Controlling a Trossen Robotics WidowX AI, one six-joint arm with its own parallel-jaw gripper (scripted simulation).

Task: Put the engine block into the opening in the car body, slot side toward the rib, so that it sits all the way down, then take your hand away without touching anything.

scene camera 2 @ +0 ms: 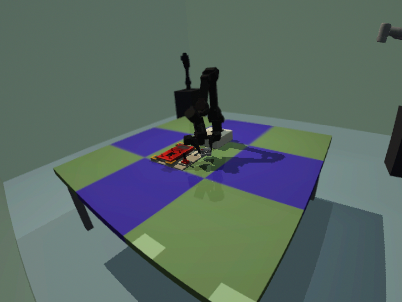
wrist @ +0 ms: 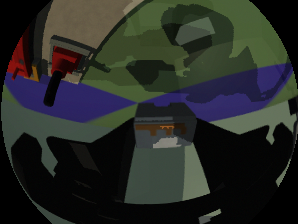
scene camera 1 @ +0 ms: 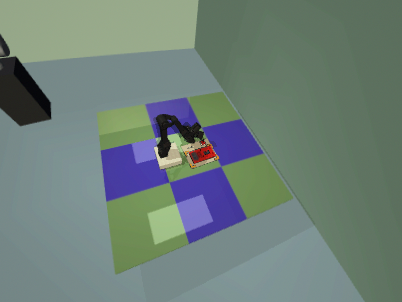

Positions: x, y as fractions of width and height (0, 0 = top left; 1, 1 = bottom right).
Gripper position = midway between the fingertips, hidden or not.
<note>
My gripper (wrist: 0.55, 0.54) holds an engine block.
</note>
